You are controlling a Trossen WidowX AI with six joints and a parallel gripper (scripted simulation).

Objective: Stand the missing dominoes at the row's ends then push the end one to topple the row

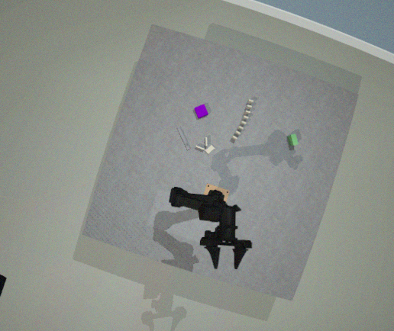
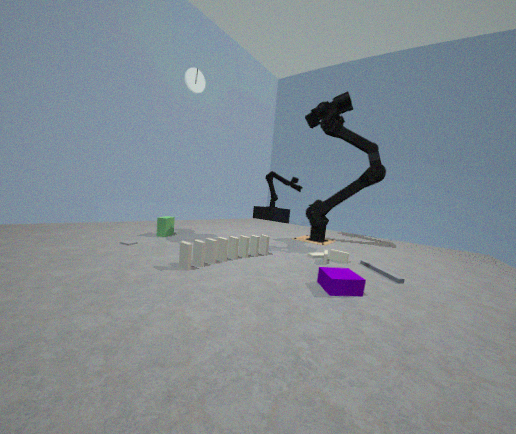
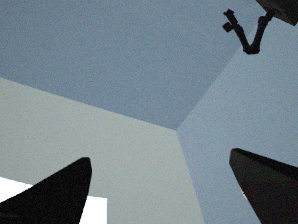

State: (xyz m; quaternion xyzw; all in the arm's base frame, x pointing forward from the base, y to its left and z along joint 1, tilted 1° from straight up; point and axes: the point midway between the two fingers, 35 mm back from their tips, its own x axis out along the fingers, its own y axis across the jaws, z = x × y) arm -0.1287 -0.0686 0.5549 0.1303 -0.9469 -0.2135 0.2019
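The thin rod lies 57 cm below my gripper tip, 39 cm ahead of it and 36 cm to the left of it. From my gripper tip the other things lie so: flat grey piece: 76 cm ahead, 57 cm below, 12 cm to the right.
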